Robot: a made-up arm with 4 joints.
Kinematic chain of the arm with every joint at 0, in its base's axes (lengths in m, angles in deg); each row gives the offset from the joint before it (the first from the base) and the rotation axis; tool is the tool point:
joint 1: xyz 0 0 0.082 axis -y
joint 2: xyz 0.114 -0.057 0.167 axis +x
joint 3: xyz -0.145 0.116 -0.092 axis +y
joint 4: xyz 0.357 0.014 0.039 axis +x
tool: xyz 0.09 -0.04 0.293
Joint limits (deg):
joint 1: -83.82..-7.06
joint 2: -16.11..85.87
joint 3: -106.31..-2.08
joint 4: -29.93..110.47
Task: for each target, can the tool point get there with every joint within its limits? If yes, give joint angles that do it. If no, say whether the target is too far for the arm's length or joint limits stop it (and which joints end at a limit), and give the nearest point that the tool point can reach.
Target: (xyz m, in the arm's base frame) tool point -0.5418 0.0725 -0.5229
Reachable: no: joint limits stop it (at a limit: joint 1, joint 3, joint 4) | nearest point -0.0042 -0.0206 -0.3403 | short by 0.575 m
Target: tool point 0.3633 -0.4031 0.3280
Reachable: yes | joints -46.83 51.09 -45.46 20.52
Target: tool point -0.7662 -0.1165 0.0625
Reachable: no: joint limits stop it (at a limit: joint 1, joint 2, joint 3) | nearest point -0.4083 -0.3157 0.2854 | short by 0.466 m
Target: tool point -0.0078 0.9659 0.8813
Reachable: no: too far | nearest point -0.0053 0.3003 0.6215 | short by 0.714 m
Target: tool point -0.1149 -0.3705 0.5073
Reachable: yes | joints -36.65 62.74 -95.44 29.64
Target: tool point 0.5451 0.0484 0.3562
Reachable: yes | joints -57.32 -8.13 -44.40 9.51
